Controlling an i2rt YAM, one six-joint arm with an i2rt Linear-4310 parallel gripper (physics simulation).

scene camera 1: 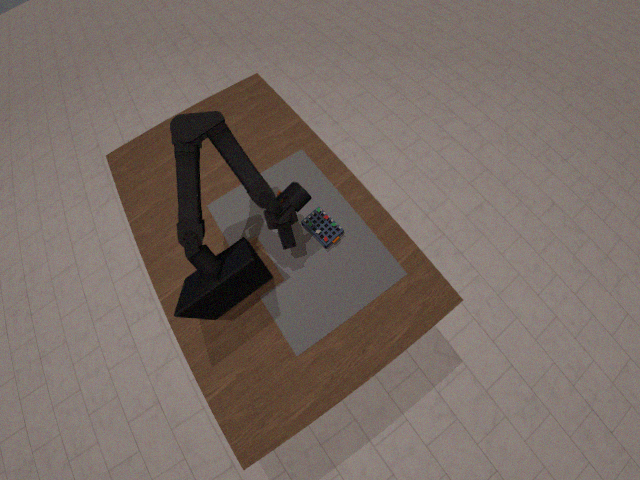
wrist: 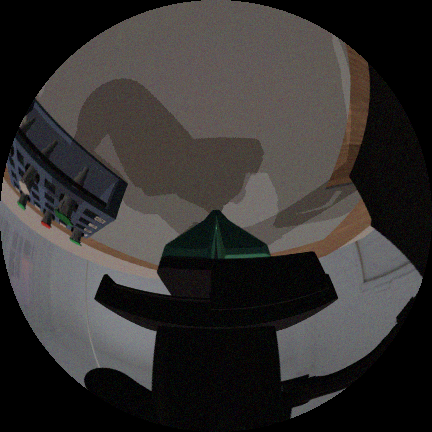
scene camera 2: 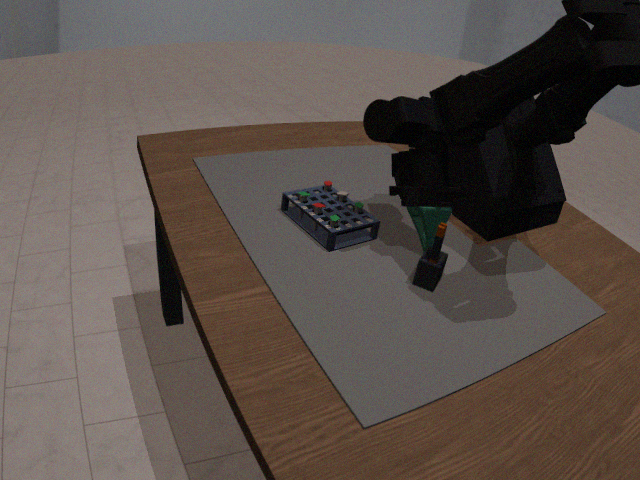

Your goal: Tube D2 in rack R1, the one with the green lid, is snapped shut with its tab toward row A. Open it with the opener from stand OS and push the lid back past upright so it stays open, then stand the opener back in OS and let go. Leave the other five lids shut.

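Frame: origin at the arm's base, x ahead, y left, z up, level; millimetres.
Where they show: gripper, between the fingertips: [wrist: 215,215]; arm's base, origin of its link: [scene camera 1: 213,271] [scene camera 2: 516,136].
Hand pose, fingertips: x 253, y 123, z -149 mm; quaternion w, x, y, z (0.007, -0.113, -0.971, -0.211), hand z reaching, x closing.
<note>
Things, the pixels of their top centre, and the offset from my fingertips. "*": a spot on its surface instead. Level surfaces: height alone.
- opener, centre of its top: [scene camera 2: 442,225] 32 mm ahead, 48 mm left, 83 mm up
- Rack R1, centre of its top: [wrist: 32,208] [scene camera 2: 329,197] [scene camera 1: 323,224] 109 mm ahead, 120 mm right, 40 mm up
- white lid, centre of its top: [scene camera 2: 343,193] 82 mm ahead, 132 mm right, 40 mm up
- grey mat, height of its surface: 2 mm down
- wooden table, height of its surface: 5 mm down
- orange piece, a spot on its surface: [scene camera 1: 336,239] * 125 mm ahead, 183 mm right, 21 mm up
My gripper [scene camera 2: 425,246] [wrist: 215,215] has its two green fingers shut together, and no object shows between them. The opener [scene camera 2: 438,240], dark with an orange top, stands slightly tilted in its small dark stand OS [scene camera 2: 429,274]. In the scene camera 2 view the fingers are behind the opener; whether they touch it I cannot tell. Rack R1 [scene camera 1: 314,237] [scene camera 2: 330,240] [wrist: 120,197] is blue-grey and holds several capped tubes. Green lids [scene camera 2: 303,194] [scene camera 2: 334,218] [scene camera 2: 358,206] show; which one is D2 I cannot tell. Red lids [scene camera 2: 318,206] [scene camera 2: 327,183] and a white lid [scene camera 2: 342,195] show too.
Rack and stand are on a grey mat [scene camera 1: 341,294] [scene camera 2: 330,330] on the wooden table [scene camera 1: 361,372] [scene camera 2: 491,428]. The black arm base [scene camera 1: 222,281] [scene camera 2: 516,206] stands at the mat's edge. An orange piece [scene camera 1: 336,239] shows at one end of the rack.
</note>
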